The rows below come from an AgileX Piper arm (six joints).
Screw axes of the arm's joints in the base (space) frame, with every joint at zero. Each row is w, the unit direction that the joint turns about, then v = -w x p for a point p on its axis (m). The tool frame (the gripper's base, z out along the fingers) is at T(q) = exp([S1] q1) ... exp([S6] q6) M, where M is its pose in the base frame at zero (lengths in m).
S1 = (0, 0, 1, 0.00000, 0.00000, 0.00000)
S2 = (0, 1, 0, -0.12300, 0.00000, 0.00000)
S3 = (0, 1, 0, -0.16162, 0.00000, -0.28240)
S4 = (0.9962, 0, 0.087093, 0.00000, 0.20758, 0.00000)
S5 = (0, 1, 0, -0.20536, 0.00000, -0.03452)
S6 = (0.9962, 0, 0.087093, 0.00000, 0.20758, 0.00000)
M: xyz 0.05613 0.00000 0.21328 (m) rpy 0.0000 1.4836 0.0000 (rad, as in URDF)
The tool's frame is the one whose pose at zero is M.
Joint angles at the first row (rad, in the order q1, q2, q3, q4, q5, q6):
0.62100 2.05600 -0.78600 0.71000 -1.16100 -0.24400
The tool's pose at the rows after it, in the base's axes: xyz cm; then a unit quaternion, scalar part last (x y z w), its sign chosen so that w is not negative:
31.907 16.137 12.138 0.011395 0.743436 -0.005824 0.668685
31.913 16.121 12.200 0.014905 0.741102 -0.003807 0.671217
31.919 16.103 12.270 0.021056 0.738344 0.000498 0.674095
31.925 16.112 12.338 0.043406 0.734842 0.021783 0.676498
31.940 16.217 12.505 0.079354 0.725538 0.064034 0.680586
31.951 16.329 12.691 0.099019 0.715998 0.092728 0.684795
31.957 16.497 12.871 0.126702 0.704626 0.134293 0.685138
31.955 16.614 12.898 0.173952 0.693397 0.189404 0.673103
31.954 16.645 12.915 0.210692 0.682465 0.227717 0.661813
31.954 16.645 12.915 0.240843 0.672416 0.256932 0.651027
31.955 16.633 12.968 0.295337 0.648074 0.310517 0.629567
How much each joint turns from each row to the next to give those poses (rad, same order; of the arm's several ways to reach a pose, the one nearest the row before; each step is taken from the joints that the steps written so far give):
-0.00001 0.00001 0.00001 -0.00002 -0.00001 0.00002
-0.00001 -0.00002 0.00000 0.00000 -0.00698 0.00798
0.00001 0.00001 0.00000 0.00001 -0.00801 0.01500
0.00002 -0.00001 -0.00001 -0.00297 -0.00699 0.06299
-0.00002 -0.00001 0.00001 -0.01703 -0.01500 0.11701
0.00001 0.00002 0.00000 -0.01799 -0.01702 0.07501
-0.00001 0.00002 -0.00002 -0.02401 -0.01499 0.10700
0.00000 0.00000 0.00000 -0.01400 0.00000 0.15300
0.00000 -0.00002 0.00002 -0.00401 -0.00100 0.11200
0.00000 0.00000 0.00000 0.00001 0.00000 0.08900
0.00001 0.00000 0.00001 0.00000 -0.00602 0.16600

